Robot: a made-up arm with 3 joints.
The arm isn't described. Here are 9 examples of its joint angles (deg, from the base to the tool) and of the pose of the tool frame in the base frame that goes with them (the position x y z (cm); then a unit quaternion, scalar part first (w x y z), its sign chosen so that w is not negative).
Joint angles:
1: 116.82 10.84 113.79
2: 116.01 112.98 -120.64
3: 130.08 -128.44 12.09
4: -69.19 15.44 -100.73
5: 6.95 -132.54 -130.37
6: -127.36 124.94 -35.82
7: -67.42 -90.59 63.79
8: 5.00 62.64 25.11
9: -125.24 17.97 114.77
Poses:
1: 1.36 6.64 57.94 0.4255 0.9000 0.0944 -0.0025
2: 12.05 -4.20 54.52 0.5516 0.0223 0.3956 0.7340
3: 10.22 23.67 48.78 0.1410 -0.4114 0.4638 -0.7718
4: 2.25 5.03 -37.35 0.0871 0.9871 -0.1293 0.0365
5: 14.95 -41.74 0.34 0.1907 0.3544 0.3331 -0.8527
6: 17.71 42.61 -14.22 0.0676 0.4572 -0.6186 -0.6354
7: 7.69 -9.85 -41.31 0.7031 0.0223 0.2936 0.6473
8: 9.39 -49.64 -14.11 0.8250 -0.2219 -0.5118 -0.0908
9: 1.34 42.08 -21.28 0.9836 0.0901 0.0781 -0.1352
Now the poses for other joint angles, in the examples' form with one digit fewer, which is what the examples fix.
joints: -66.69 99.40 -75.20
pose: 13.6 6.1 -39.5 0.211 0.611 -0.761 0.057
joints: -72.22 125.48 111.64
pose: 12.1 8.7 -45.6 0.431 -0.154 0.030 -0.888
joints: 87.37 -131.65 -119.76
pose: 14.3 -13.5 47.3 0.393 0.114 -0.214 -0.887
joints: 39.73 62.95 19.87
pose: 9.7 -53.0 17.7 0.740 -0.424 -0.514 0.090
